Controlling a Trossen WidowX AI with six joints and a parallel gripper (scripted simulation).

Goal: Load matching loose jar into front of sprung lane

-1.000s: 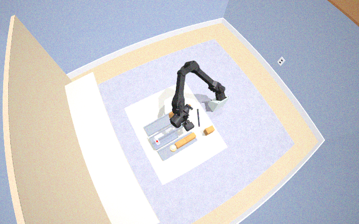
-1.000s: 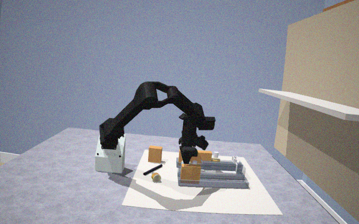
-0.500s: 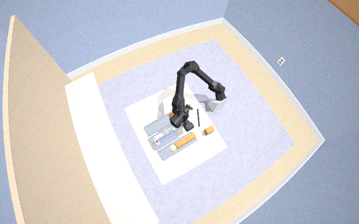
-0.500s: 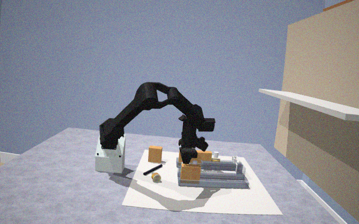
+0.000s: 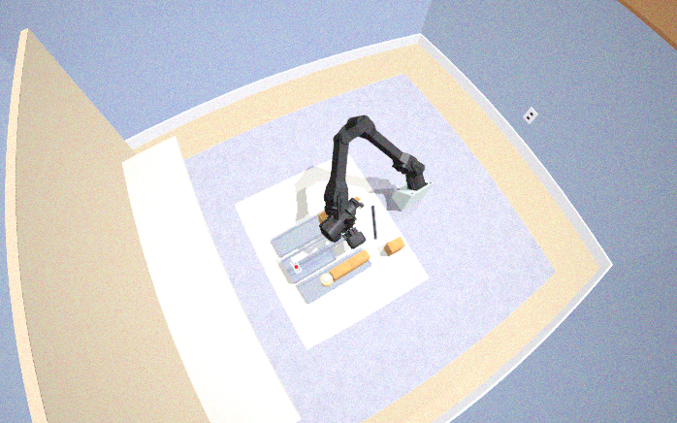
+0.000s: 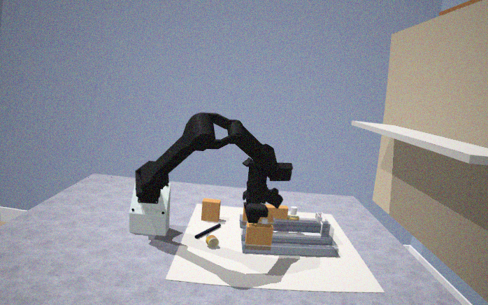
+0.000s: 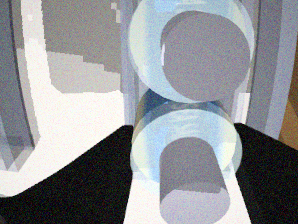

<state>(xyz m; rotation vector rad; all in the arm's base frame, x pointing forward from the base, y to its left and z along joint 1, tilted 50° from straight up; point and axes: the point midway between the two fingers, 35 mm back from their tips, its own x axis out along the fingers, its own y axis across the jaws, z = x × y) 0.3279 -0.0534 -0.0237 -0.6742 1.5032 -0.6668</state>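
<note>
My gripper tip is 14 cm past the black pen, 3 cm to the right of it and 3 cm above it. From my gripper tip the other things lie so: red mark (22 cm ahead, 4 cm to the left, 4 cm above); then grey rack (14 cm ahead, 2 cm to the left, 1 cm below).
</note>
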